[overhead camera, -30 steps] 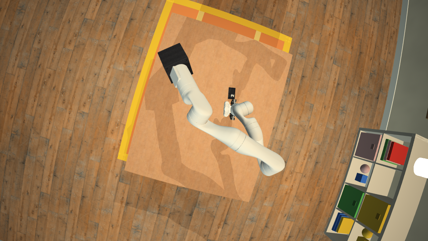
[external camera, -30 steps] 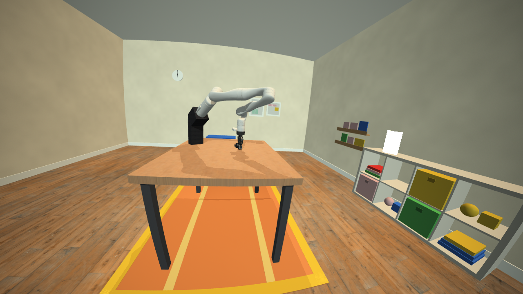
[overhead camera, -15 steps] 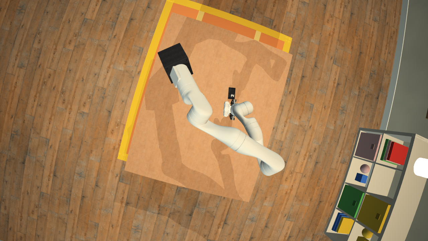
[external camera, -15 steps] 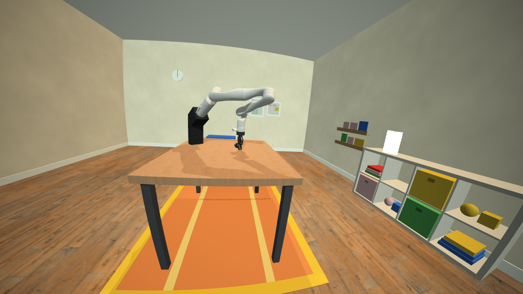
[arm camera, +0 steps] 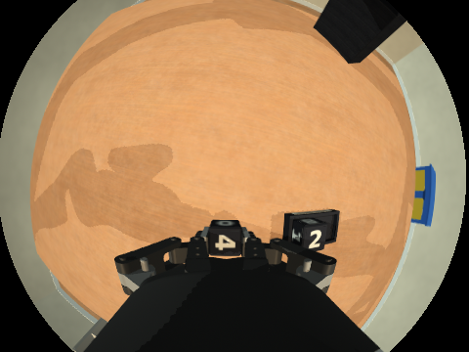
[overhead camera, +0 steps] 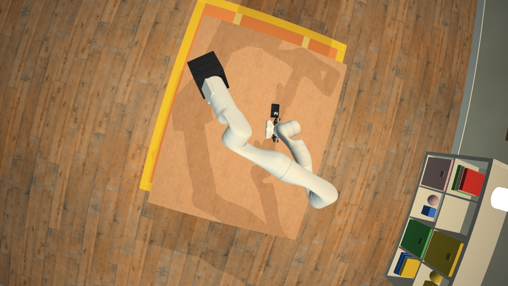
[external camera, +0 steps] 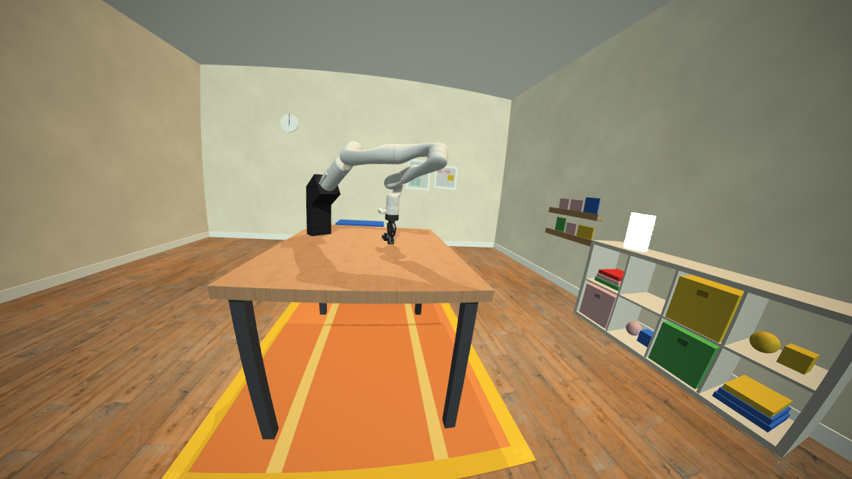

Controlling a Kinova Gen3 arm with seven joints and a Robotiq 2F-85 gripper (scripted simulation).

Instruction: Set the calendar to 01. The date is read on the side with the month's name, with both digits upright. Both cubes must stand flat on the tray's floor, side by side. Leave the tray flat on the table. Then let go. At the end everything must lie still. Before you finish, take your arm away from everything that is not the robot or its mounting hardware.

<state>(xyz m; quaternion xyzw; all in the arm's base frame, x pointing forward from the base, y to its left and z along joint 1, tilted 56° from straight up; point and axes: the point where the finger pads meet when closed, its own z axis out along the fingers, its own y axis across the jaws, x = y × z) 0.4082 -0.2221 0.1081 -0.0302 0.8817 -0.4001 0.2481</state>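
My hand is 9 cm to the right of the black digit cube and 1 cm short of it. Round my hand: black calendar tray 11 cm to the left, 2 cm below, 2 cm ahead.
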